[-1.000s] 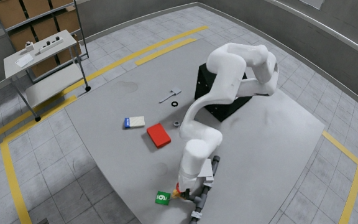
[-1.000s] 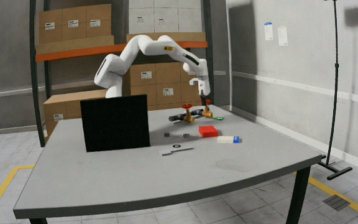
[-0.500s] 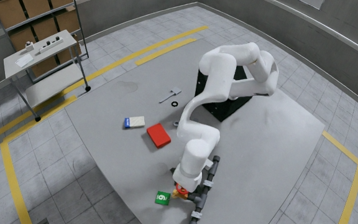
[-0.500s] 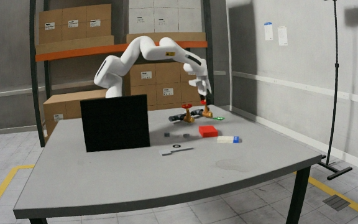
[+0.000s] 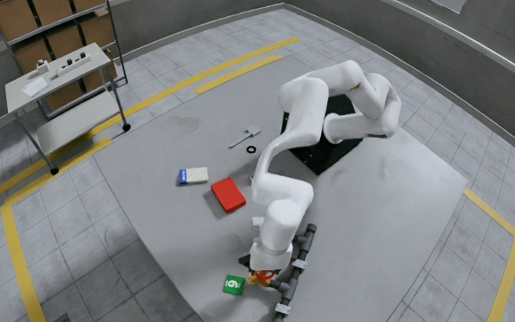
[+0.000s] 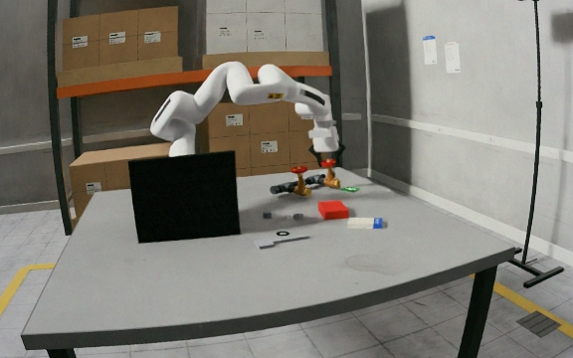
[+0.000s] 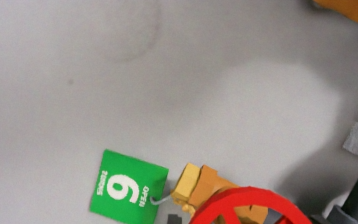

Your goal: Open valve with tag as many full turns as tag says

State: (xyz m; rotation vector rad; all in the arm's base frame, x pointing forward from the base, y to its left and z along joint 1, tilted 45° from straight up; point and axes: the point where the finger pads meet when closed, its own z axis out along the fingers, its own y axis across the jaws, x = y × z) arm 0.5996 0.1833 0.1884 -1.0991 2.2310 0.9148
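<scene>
My gripper is now 7 cm short of the green tag, 3 cm to the left of it and 11 cm above it. Also, from my hand: grey nut 23 cm behind, 32 cm to the right, 11 cm below; white-and-blue box 5 cm behind, 47 cm to the right, 11 cm below; red block 11 cm behind, 32 cm to the right, 10 cm below.
</scene>
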